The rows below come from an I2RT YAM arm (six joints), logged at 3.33 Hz.
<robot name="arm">
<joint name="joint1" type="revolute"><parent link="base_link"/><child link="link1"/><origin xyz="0 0 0.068" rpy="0 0 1.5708"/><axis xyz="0 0 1"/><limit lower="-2.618" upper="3.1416"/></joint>
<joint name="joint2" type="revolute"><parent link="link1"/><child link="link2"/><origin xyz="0.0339 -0.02 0.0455" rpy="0 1.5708 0"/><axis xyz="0 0 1"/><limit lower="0" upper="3.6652"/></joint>
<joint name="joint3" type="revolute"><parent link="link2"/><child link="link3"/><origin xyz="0 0.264 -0.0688" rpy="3.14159 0 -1.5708"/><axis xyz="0 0 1"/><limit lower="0" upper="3.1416"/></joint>
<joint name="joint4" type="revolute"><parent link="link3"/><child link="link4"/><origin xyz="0.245 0.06 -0.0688" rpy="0 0 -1.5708"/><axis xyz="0 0 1"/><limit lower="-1.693" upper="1.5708"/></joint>
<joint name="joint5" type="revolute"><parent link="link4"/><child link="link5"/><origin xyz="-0.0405 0.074 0.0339" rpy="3.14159 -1.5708 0"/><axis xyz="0 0 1"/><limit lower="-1.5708" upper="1.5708"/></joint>
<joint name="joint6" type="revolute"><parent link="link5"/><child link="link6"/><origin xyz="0 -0.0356 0.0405" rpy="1.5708 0 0"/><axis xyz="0 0 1"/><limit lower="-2.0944" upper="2.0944"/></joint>
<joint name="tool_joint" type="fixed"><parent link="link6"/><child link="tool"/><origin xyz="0 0 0" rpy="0 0 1.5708"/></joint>
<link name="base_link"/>
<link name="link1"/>
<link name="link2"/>
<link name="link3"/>
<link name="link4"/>
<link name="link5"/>
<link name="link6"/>
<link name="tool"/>
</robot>
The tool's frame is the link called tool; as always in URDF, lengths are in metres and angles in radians.
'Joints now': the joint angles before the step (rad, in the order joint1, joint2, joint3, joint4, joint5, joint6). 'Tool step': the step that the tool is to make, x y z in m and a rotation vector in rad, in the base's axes. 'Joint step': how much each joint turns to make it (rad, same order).
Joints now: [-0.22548 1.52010 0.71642 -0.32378 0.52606 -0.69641]
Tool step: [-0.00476 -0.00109 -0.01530 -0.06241 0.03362 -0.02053]
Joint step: [0.00000 0.03230 -0.04598 0.06596 0.07061 -0.01220]
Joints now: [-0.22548 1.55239 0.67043 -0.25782 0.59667 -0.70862]
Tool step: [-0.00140 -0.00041 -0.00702 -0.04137 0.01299 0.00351]
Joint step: [0.00155 0.01689 -0.02458 0.05221 0.03835 -0.02456]
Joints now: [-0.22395 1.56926 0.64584 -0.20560 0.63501 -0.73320]
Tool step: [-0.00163 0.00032 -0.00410 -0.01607 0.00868 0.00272]
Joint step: [0.00151 0.00766 -0.01536 0.02457 0.01538 -0.01078]
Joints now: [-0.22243 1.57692 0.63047 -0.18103 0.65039 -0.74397]
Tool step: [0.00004 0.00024 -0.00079 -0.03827 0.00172 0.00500]
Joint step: [0.00461 0.00154 -0.01075 0.03227 0.03374 -0.02148]
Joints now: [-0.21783 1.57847 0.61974 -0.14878 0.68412 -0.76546]
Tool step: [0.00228 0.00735 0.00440 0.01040 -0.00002 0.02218]
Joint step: [0.02911 -0.01228 0.01377 -0.03681 -0.00608 0.01380]
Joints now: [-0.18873 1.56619 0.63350 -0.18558 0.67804 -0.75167]
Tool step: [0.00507 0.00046 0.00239 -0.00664 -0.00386 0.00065]
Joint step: [0.00616 0.01072 0.02150 -0.00770 0.00764 0.00309]
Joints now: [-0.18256 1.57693 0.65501 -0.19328 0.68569 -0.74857]
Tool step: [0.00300 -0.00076 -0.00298 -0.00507 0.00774 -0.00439]
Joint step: [0.00003 0.02302 0.00921 0.00614 0.00768 0.00154]
